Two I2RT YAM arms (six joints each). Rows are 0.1 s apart.
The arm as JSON. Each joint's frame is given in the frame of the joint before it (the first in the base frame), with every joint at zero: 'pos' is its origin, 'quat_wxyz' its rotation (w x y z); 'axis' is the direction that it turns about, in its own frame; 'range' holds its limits. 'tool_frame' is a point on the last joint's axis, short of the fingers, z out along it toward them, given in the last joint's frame.
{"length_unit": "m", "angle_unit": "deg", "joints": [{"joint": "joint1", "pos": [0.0, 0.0, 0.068], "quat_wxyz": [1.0, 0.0, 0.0, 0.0], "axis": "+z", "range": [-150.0, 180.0]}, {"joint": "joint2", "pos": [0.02, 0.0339, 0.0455], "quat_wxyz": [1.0, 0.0, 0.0, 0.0], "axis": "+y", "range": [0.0, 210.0]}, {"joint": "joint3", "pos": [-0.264, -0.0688, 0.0], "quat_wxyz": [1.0, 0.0, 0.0, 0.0], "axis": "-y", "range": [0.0, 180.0]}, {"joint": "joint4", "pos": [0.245, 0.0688, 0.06], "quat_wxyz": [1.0, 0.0, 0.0, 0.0], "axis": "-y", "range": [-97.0, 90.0]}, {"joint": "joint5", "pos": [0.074, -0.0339, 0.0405], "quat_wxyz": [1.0, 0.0, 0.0, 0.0], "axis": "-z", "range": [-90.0, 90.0]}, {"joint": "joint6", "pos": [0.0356, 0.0, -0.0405], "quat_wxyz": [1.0, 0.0, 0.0, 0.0], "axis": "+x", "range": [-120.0, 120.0]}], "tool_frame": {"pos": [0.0, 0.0, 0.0], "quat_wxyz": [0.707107, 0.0, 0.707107, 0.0]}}
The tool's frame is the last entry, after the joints.
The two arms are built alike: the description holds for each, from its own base.
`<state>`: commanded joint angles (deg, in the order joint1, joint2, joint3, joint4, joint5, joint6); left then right.
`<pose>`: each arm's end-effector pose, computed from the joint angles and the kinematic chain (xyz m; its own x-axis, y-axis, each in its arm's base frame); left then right.
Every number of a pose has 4 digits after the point.
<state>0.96 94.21 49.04 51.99 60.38 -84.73 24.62 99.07 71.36 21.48 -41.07 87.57</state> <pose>0.3461 -0.0252 0.2562 -0.8403 -0.5063 -0.1940 0.1967 0.0487 -0.9792 0.3599 0.1907 0.3025 -0.9112 0.4110 0.0291 0.0601 0.0627 0.9962</pose>
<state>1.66 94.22 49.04 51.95 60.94 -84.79 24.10 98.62 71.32 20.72 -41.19 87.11</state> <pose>0.3461 -0.0211 0.2561 -0.8394 -0.5082 -0.1928 0.1949 0.0498 -0.9796 0.3601 0.1867 0.3039 -0.9086 0.4169 0.0253 0.0589 0.0679 0.9960</pose>
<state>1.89 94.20 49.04 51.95 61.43 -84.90 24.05 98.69 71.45 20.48 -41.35 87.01</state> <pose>0.3459 -0.0199 0.2561 -0.8419 -0.5044 -0.1917 0.1938 0.0489 -0.9798 0.3604 0.1866 0.3038 -0.9094 0.4151 0.0259 0.0601 0.0697 0.9958</pose>
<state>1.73 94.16 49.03 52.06 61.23 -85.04 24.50 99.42 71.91 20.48 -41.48 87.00</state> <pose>0.3458 -0.0208 0.2565 -0.8416 -0.5051 -0.1912 0.1941 0.0475 -0.9798 0.3616 0.1907 0.3017 -0.9135 0.4059 0.0290 0.0636 0.0721 0.9954</pose>
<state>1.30 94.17 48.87 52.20 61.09 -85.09 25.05 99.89 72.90 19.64 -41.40 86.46</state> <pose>0.3453 -0.0233 0.2558 -0.8444 -0.5009 -0.1898 0.1931 0.0458 -0.9801 0.3622 0.1953 0.3030 -0.9172 0.3977 0.0232 0.0594 0.0789 0.9951</pose>
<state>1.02 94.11 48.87 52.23 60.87 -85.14 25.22 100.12 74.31 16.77 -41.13 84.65</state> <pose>0.3452 -0.0250 0.2562 -0.8448 -0.5002 -0.1900 0.1939 0.0447 -0.9800 0.3633 0.1970 0.3049 -0.9179 0.3966 0.0108 0.0568 0.1044 0.9929</pose>
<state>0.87 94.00 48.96 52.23 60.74 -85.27 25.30 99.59 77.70 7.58 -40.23 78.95</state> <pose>0.3451 -0.0258 0.2573 -0.8448 -0.5000 -0.1906 0.1955 0.0433 -0.9798 0.3624 0.1967 0.3131 -0.9184 0.3947 -0.0290 0.0483 0.1847 0.9816</pose>
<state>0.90 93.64 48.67 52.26 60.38 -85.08 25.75 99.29 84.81 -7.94 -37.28 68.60</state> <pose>0.3438 -0.0256 0.2579 -0.8404 -0.5057 -0.1950 0.1997 0.0455 -0.9788 0.3594 0.1973 0.3318 -0.9167 0.3803 -0.1222 0.0097 0.3270 0.9450</pose>
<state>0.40 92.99 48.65 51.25 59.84 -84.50 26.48 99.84 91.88 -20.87 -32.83 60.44</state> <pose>0.3424 -0.0284 0.2599 -0.8394 -0.5060 -0.1987 0.2017 0.0496 -0.9782 0.3558 0.1988 0.3490 -0.9086 0.3639 -0.2048 -0.0191 0.4536 0.8910</pose>
